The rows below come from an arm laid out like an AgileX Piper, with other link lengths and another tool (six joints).
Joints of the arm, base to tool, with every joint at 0 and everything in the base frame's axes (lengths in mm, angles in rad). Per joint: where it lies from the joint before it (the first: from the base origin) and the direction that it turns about. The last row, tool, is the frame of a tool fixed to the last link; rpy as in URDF.
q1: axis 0 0 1 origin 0 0 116.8
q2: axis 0 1 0 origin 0 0 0
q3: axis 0 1 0 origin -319.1 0 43.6
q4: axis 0.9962 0 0.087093 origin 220.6 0 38.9
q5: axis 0 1 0 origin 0 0 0
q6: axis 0.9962 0 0.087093 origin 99.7 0 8.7
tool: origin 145.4 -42 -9.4 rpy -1.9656 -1.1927 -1.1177
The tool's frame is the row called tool.
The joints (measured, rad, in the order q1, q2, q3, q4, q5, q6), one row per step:
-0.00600, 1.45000, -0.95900, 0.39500, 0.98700, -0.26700
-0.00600, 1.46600, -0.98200, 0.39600, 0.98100, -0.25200
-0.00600, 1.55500, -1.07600, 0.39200, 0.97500, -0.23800
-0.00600, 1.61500, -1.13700, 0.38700, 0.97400, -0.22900
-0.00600, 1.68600, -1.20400, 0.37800, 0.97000, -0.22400
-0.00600, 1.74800, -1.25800, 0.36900, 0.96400, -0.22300
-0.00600, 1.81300, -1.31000, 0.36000, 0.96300, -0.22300
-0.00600, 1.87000, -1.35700, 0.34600, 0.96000, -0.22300
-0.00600, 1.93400, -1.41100, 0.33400, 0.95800, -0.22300
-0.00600, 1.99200, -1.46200, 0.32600, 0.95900, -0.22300
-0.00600, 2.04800, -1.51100, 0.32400, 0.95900, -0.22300
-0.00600, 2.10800, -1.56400, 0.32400, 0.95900, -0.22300
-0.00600, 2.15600, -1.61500, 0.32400, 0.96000, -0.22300
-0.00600, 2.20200, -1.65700, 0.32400, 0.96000, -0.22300
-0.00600, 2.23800, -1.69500, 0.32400, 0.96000, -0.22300
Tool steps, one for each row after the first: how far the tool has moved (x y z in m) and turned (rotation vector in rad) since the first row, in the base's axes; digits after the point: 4 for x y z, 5 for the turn. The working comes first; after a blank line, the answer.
Tool pose at each row, in the base's axes (x y z in m, rotation vector in rad; the steps are taken from these numbers as rounded here):
0.2509, 0.0363, 0.1256, -2.73627, 0.31866, 0.10538
0.2591, 0.0364, 0.1273, -2.72977, 0.33838, 0.09078
0.2900, 0.0354, 0.1264, -2.72833, 0.35524, 0.07857
0.3092, 0.0344, 0.1236, -2.72971, 0.36504, 0.07757
0.3309, 0.0323, 0.1175, -2.73693, 0.37010, 0.07819
0.3488, 0.0300, 0.1098, -2.74598, 0.37134, 0.08067
0.3645, 0.0280, 0.0993, -2.75553, 0.37132, 0.09686
0.3787, 0.0248, 0.0893, -2.76986, 0.36861, 0.10603
0.3942, 0.0221, 0.0774, -2.78213, 0.36630, 0.11677
0.4078, 0.0204, 0.0661, -2.79018, 0.36427, 0.12775
0.4205, 0.0199, 0.0545, -2.79233, 0.36506, 0.13751
0.4337, 0.0198, 0.0412, -2.79248, 0.36674, 0.14732
0.4463, 0.0198, 0.0320, -2.79237, 0.36583, 0.14453
0.4559, 0.0197, 0.0210, -2.79245, 0.36679, 0.15014
0.4647, 0.0197, 0.0133, -2.79241, 0.36631, 0.14733

0.0082, 0.0001, 0.0017, 0.00314, -0.00774, -0.01637
0.0391, -0.0009, 0.0008, 0.00162, -0.01385, -0.02985
0.0583, -0.0019, -0.0020, -0.00116, -0.01298, -0.03657
0.0800, -0.0040, -0.0081, -0.00895, -0.01124, -0.03907
0.0979, -0.0063, -0.0158, -0.01790, -0.00865, -0.03846
0.1136, -0.0083, -0.0263, -0.02644, 0.00327, -0.03506
0.1278, -0.0115, -0.0363, -0.03973, 0.01024, -0.03021
0.1433, -0.0142, -0.0482, -0.05101, 0.01817, -0.02570
0.1569, -0.0159, -0.0595, -0.05820, 0.02597, -0.02187
0.1696, -0.0164, -0.0711, -0.06005, 0.03294, -0.02083
0.1828, -0.0165, -0.0844, -0.06008, 0.03993, -0.02061
0.1954, -0.0165, -0.0936, -0.05994, 0.03787, -0.02039
0.2050, -0.0166, -0.1046, -0.05996, 0.04187, -0.02027
0.2138, -0.0166, -0.1123, -0.05995, 0.03987, -0.02033

